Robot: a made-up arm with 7 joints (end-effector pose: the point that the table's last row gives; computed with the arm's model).
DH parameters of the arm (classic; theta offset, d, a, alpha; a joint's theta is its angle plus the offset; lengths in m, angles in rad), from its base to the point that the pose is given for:
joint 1: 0 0.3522 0 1.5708
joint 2: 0 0.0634 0 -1.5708
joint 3: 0 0.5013 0.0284 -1.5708
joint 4: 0 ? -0.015 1.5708
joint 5: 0 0.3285 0 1.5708
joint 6: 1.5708 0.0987 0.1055 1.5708
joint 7: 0 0.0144 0 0
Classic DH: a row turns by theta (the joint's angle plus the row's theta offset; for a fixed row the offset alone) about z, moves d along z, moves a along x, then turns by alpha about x.
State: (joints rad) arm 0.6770 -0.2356 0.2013 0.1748 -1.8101 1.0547 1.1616
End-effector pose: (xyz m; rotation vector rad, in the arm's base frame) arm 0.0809 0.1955 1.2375 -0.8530 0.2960 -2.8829
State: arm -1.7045 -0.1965 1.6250 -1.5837 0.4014 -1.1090 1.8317
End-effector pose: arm -0.4126 -0.0734 0.9518 -0.8434 0.8525 -1.3543
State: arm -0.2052 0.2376 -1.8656 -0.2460 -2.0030 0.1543 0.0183
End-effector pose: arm -0.0468 0.0881 1.2606 -0.8649 -1.5100 -0.6550
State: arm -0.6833 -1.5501 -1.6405 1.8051 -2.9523 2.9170 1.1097
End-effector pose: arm 0.1425 -0.5345 0.2139 -2.0225 0.3354 1.4539
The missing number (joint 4, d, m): 0.0614
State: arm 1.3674 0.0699 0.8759 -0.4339 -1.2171 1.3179 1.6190
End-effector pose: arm 0.1167 -0.3395 1.1088 0.0927 0.4192 -0.4231
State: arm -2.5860 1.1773 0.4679 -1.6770 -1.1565 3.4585 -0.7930
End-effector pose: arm 0.2774 0.3401 0.3449 1.7631 -0.5718 0.8085
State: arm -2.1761 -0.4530 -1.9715 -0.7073 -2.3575 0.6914 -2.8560
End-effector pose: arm -0.2294 -0.5527 0.9467 1.0623 0.9130 0.6018
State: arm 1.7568 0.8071 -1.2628 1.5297 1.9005 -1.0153 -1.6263
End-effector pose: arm 0.4081 -0.0584 0.8926 0.8345 -1.0889 -0.8814
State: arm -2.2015 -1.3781 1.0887 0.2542 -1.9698 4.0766 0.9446
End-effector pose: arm -0.5154 -0.5630 0.5451 0.9621 1.3063 2.1354
